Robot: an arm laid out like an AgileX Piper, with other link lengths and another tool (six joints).
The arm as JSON. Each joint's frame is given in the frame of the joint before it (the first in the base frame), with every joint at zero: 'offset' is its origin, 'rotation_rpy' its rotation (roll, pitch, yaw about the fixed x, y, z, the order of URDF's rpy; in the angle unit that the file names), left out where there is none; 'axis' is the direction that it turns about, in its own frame. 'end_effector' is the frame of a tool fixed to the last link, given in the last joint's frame.
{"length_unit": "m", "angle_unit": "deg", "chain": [
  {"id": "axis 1", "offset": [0.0, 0.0, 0.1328], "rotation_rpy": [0.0, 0.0, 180.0], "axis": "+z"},
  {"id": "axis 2", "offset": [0.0, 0.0, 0.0], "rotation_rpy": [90.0, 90.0, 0.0], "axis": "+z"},
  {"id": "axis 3", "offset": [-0.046, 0.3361, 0.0], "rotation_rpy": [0.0, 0.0, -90.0], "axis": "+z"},
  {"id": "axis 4", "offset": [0.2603, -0.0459, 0.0], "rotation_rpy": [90.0, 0.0, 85.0], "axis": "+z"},
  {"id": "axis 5", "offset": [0.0, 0.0, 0.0], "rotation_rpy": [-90.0, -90.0, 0.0], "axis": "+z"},
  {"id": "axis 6", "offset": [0.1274, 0.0, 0.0], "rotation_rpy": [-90.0, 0.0, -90.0], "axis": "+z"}
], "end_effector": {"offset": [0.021, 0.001, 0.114], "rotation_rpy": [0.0, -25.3, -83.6]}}
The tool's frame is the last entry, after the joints.
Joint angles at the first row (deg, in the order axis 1, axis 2, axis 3, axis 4, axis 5, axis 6):
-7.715, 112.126, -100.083, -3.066, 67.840, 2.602
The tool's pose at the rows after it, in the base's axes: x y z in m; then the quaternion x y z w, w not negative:
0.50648 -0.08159 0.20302 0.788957 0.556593 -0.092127 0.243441
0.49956 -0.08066 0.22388 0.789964 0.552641 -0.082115 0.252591
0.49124 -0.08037 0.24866 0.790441 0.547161 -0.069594 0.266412
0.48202 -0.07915 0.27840 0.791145 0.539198 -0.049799 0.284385
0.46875 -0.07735 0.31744 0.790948 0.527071 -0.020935 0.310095
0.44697 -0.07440 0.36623 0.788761 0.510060 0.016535 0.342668
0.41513 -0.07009 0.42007 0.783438 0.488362 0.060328 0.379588
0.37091 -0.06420 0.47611 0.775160 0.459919 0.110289 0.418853
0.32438 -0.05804 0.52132 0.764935 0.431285 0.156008 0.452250
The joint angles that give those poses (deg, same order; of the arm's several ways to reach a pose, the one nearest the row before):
-7.716, 110.613, -100.084, -2.897, 68.354, 2.470
-7.715, 108.111, -100.084, -2.878, 69.235, 2.471
-7.715, 105.139, -100.082, -3.077, 69.987, 2.471
-7.715, 101.612, -100.084, -3.078, 70.318, 2.471
-7.714, 96.968, -100.081, -3.078, 70.317, 2.471
-7.714, 90.949, -100.083, -3.078, 70.318, 2.471
-7.715, 83.894, -100.084, -3.078, 70.328, 2.471
-7.714, 75.827, -100.085, -3.078, 70.378, 2.734
-7.715, 68.488, -100.082, -3.077, 70.377, 3.116

